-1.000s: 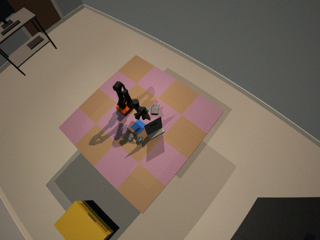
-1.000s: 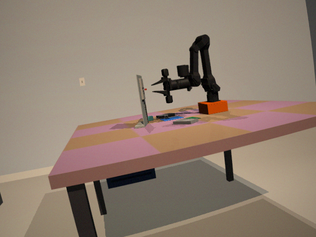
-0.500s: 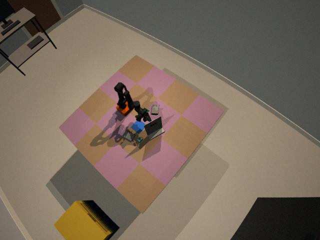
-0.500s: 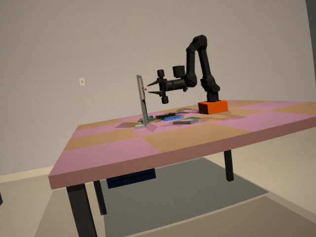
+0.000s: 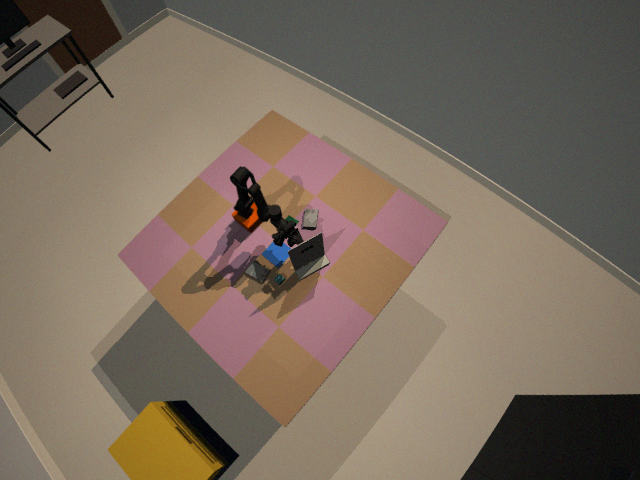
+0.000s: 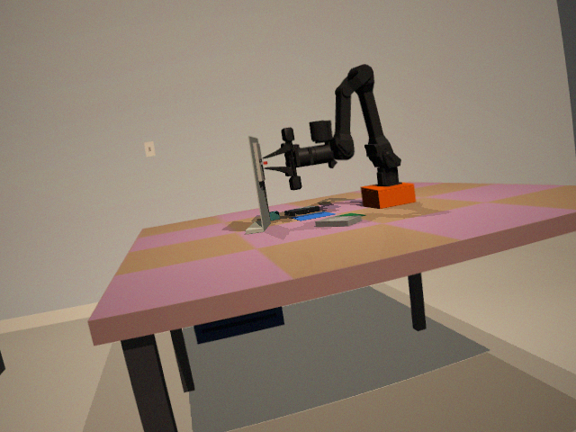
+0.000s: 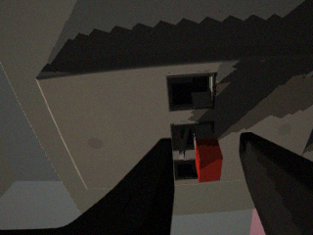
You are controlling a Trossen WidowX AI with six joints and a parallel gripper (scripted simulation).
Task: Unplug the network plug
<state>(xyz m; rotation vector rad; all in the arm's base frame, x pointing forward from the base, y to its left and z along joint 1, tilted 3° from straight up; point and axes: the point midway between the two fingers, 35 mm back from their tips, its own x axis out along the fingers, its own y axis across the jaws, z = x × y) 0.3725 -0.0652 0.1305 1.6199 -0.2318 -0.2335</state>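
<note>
Right now the red plug is 10 mm ahead of my gripper tip. From my gripper tip the other things lie so: teal block (180 mm below, 150 mm to the right, 70 mm behind); then blue marked square (190 mm below, 160 mm behind, 30 mm to the right); then grey panel (70 mm below, 20 mm ahead, 10 mm to the right).
</note>
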